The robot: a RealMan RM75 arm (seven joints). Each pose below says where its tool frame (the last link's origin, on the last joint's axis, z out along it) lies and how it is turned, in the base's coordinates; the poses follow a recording.
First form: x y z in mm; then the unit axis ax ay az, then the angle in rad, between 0 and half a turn.
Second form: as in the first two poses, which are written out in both.
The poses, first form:
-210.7, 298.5, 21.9, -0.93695, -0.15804, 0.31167, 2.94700
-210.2, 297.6, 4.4, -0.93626, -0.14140, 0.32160, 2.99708
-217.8, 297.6, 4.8, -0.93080, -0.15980, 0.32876, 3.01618
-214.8, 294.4, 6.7, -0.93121, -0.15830, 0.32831, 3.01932
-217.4, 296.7, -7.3, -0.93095, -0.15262, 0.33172, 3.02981
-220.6, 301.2, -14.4, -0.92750, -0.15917, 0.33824, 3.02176
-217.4, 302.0, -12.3, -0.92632, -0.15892, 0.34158, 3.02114
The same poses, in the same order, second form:
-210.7, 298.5, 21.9, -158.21, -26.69, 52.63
-210.2, 297.6, 4.4, -160.77, -24.28, 55.23
-217.8, 297.6, 4.8, -160.86, -27.62, 56.81
-214.8, 294.4, 6.7, -161.09, -27.39, 56.80
-217.4, 296.7, -7.3, -161.61, -26.49, 57.59
-220.6, 301.2, -14.4, -160.58, -27.56, 58.56
-217.4, 302.0, -12.3, -160.34, -27.51, 59.13

